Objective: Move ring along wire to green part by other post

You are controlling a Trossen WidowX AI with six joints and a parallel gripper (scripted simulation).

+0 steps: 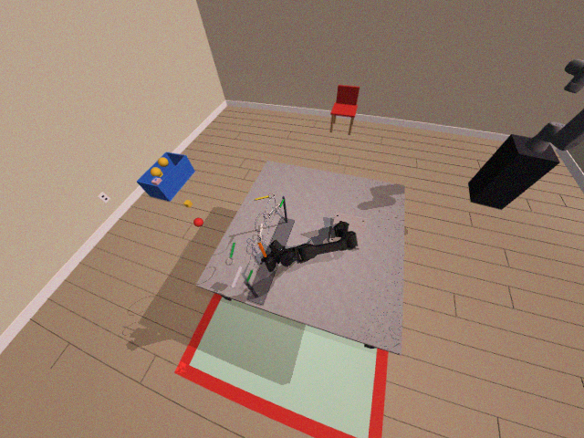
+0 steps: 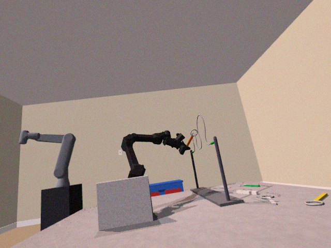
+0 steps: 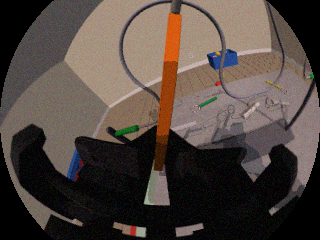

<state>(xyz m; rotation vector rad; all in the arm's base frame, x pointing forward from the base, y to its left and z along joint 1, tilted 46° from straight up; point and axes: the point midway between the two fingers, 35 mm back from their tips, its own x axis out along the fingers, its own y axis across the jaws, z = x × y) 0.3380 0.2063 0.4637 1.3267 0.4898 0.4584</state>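
Right now the orange-handled ring is 20 mm ahead of my gripper tip, 50 mm to the right of it and 70 mm above it.
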